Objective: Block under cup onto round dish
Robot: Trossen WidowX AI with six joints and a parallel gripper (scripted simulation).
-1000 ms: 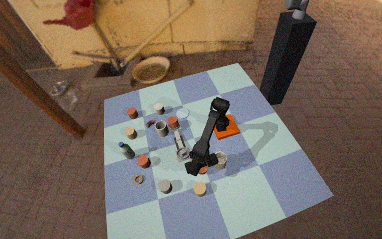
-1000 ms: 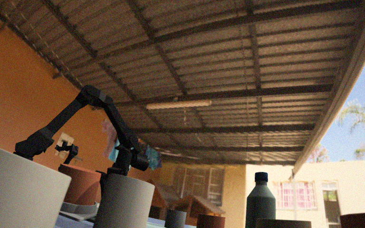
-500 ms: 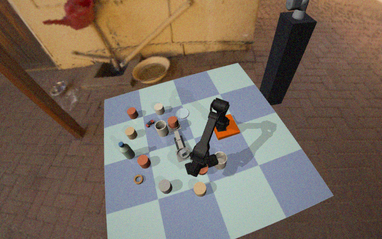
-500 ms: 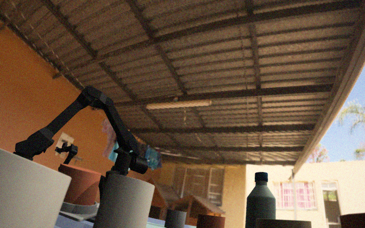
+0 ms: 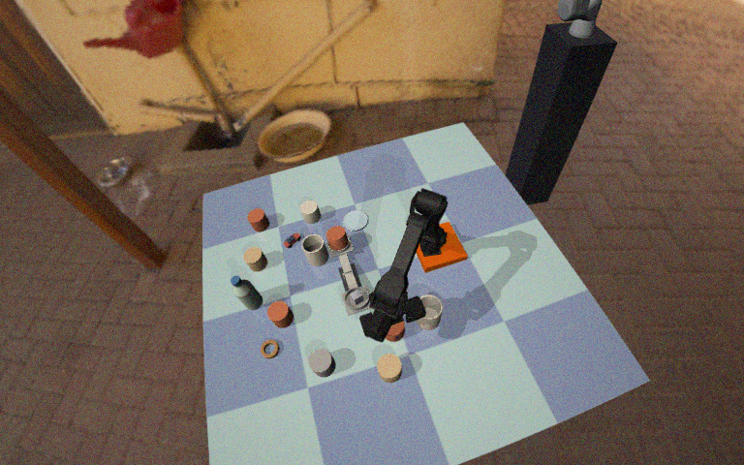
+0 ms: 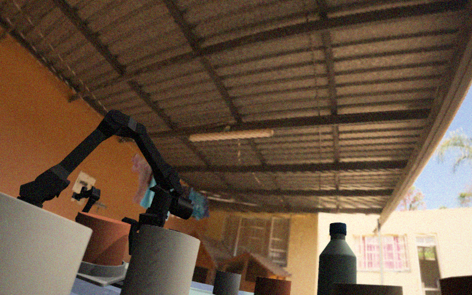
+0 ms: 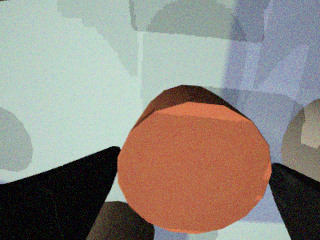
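The pale grey block lies 100 mm ahead of my gripper tip, 100 mm to the right of it and 40 mm above it. The rest, counted from my gripper tip: grey balance (120 mm ahead, 220 mm to the right, 10 mm below); then pale round dish (70 mm ahead, 470 mm to the right, 50 mm below); then bottle (470 mm ahead, 190 mm to the right, 60 mm above).
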